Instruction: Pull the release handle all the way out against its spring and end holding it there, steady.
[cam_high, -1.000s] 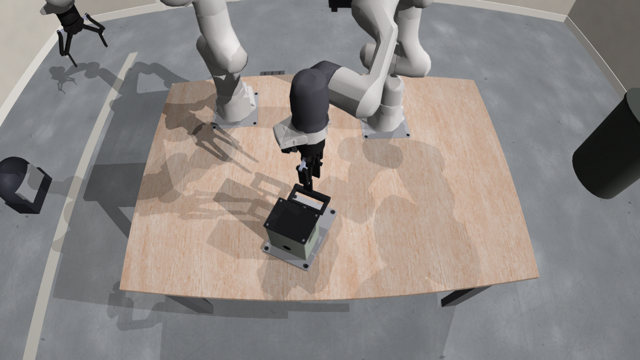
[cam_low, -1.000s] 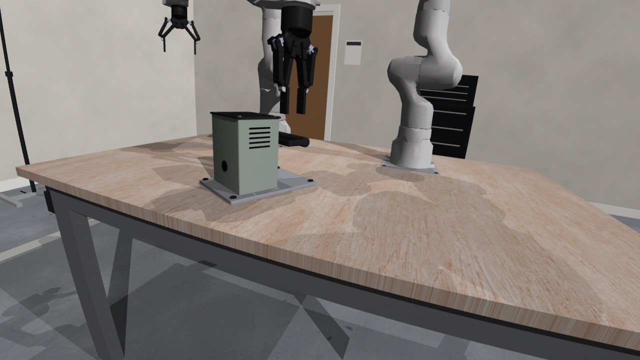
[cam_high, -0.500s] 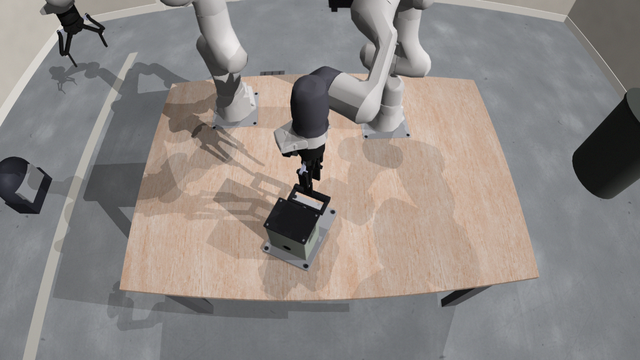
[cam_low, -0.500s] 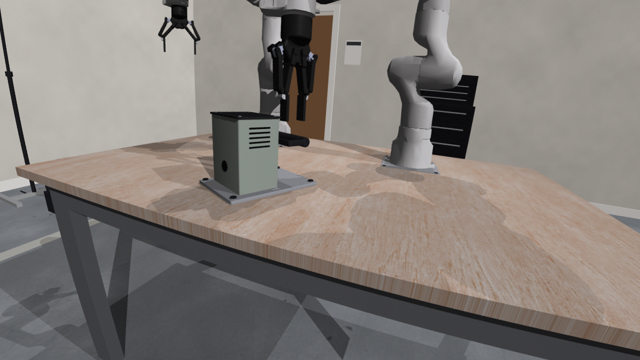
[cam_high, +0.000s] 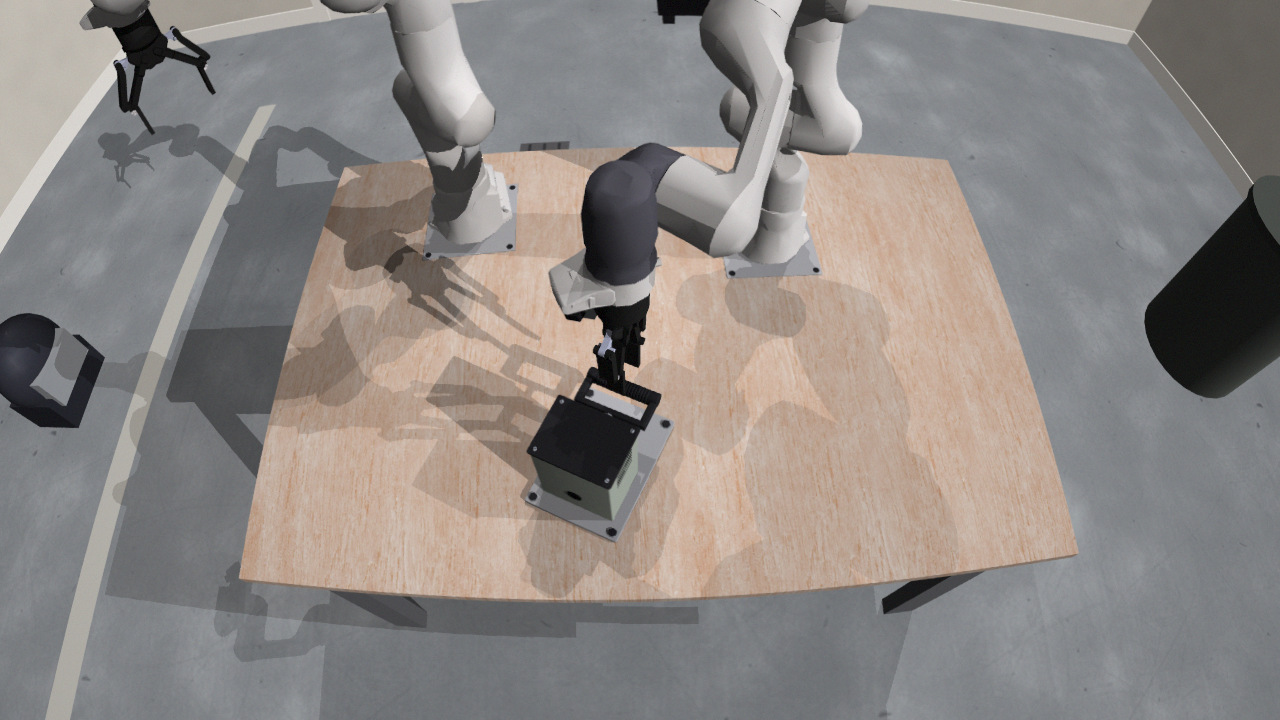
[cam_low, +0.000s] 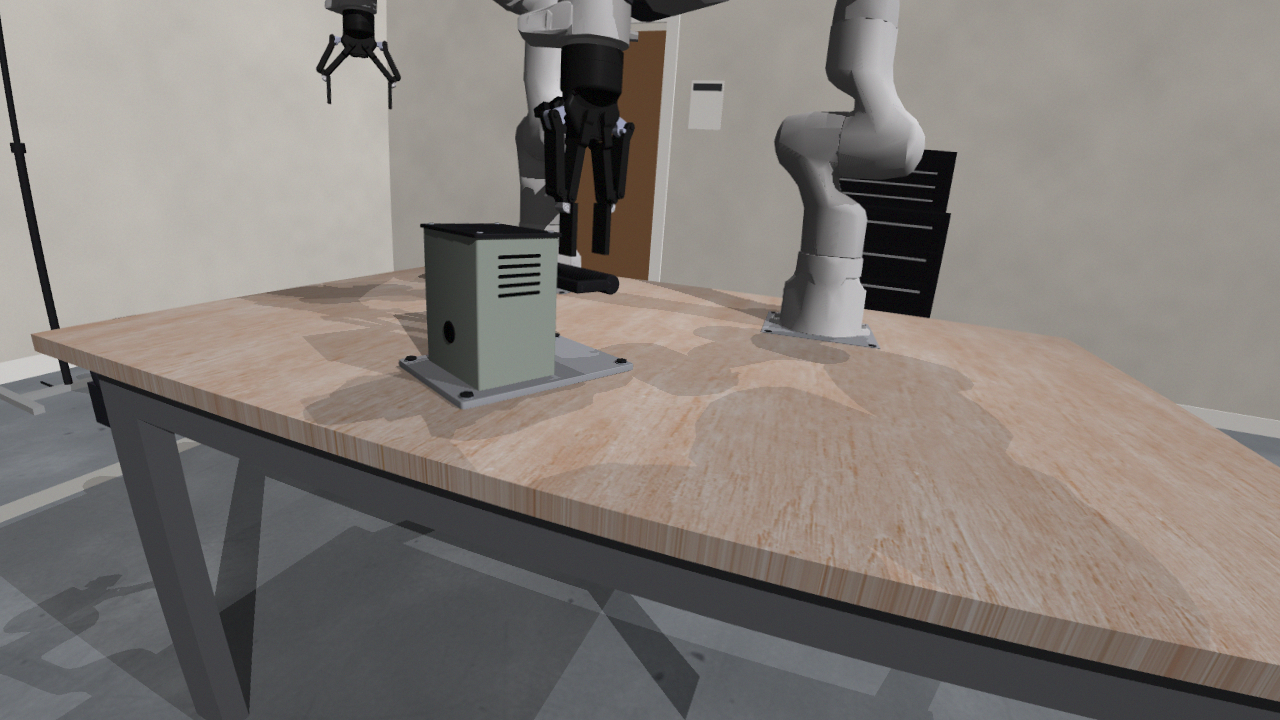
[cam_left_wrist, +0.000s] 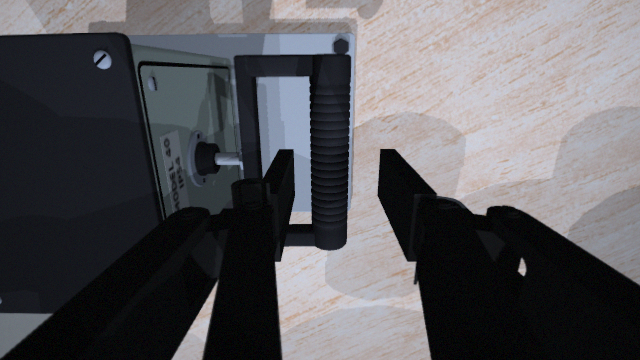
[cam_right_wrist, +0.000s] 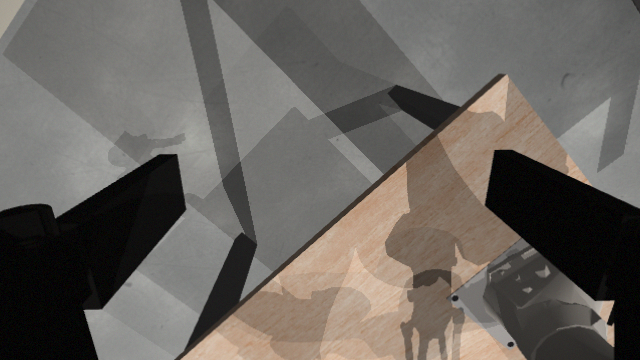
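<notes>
Right now my left hand is 6 cm above the release handle, 5 cm short of it and 2 cm to the left of it.
</notes>
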